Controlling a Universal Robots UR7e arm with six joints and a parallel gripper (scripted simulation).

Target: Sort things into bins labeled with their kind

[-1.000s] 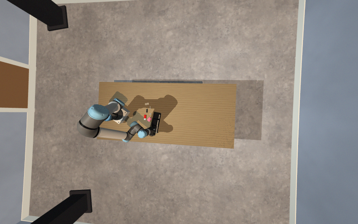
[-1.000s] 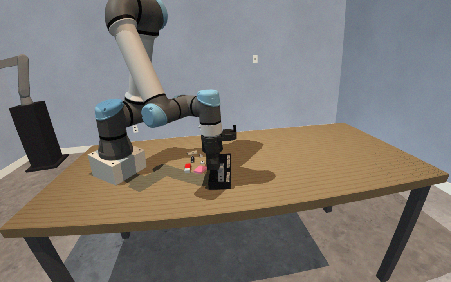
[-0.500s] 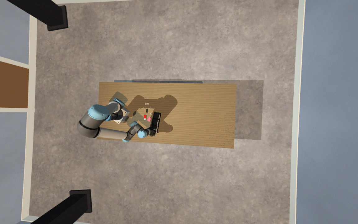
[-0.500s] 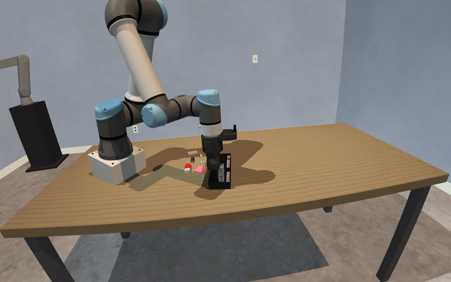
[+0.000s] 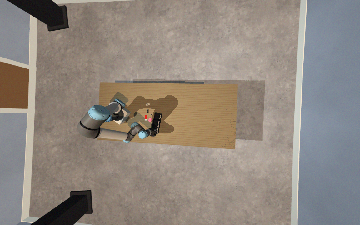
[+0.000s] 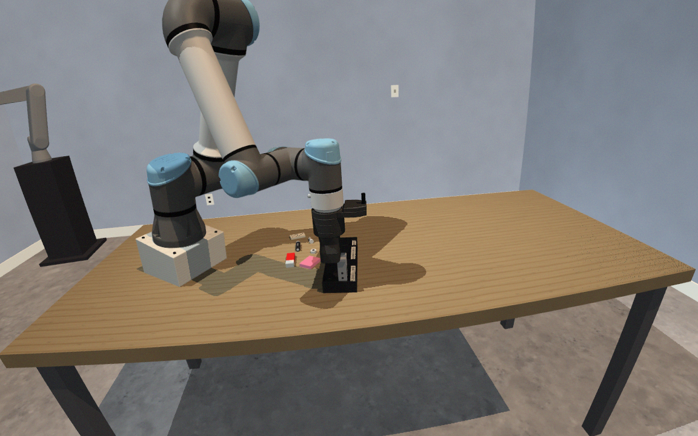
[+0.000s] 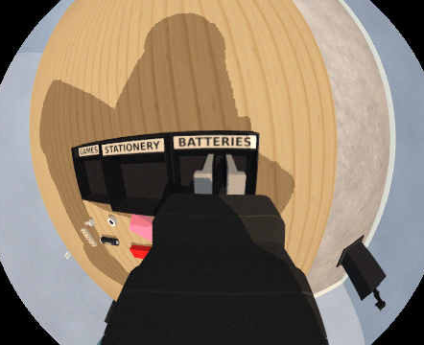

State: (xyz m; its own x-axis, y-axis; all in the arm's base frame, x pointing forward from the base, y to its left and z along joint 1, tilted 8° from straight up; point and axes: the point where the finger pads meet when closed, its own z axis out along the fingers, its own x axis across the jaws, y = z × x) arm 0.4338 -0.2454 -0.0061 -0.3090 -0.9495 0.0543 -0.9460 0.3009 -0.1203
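My hand is 9 cm to the right of the black bin tray, 2 cm short of it and 1 cm above it. Also, from my hand: red block (16 cm to the left, 12 cm behind, 3 cm below); hex nut (20 cm to the left, 4 cm behind, 3 cm below); pink eraser (14 cm to the left, 7 cm behind, 3 cm below).
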